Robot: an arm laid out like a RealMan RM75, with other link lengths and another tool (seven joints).
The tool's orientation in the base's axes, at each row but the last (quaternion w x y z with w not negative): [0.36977, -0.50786, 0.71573, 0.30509]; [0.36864, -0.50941, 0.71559, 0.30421]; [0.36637, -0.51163, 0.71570, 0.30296]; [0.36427, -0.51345, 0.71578, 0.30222]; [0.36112, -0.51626, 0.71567, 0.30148]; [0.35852, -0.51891, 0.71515, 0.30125]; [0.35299, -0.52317, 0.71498, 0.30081]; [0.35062, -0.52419, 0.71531, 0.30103]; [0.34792, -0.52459, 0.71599, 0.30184]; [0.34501, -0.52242, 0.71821, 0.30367]
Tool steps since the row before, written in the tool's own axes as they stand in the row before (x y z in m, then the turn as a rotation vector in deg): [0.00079, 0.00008, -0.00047, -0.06, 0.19, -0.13]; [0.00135, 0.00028, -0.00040, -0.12, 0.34, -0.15]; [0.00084, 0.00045, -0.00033, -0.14, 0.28, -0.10]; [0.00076, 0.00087, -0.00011, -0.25, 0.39, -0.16]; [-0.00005, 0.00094, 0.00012, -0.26, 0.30, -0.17]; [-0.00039, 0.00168, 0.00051, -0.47, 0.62, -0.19]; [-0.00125, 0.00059, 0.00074, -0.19, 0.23, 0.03]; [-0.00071, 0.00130, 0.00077, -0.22, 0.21, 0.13]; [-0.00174, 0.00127, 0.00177, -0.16, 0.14, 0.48]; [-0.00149, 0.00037, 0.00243, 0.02, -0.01, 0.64]
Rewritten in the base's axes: [-0.00035, -0.00075, -0.00040, -0.20, -0.02, 0.13]; [-0.00064, -0.00092, -0.00090, -0.33, 0.04, 0.20]; [-0.00067, -0.00056, -0.00049, -0.26, 0.07, 0.19]; [-0.00101, -0.00023, -0.00052, -0.35, 0.11, 0.32]; [-0.00086, 0.00039, 0.00003, -0.27, 0.08, 0.33]; [-0.00143, 0.00109, 0.00013, -0.54, 0.27, 0.53]; [-0.00017, 0.00142, 0.00064, -0.18, 0.19, 0.15]; [-0.00096, 0.00135, 0.00022, -0.13, 0.28, 0.12]; [-0.00054, 0.00269, 0.00048, -0.01, 0.51, -0.14]; [0.00040, 0.00284, -0.00016, 0.12, 0.50, -0.39]
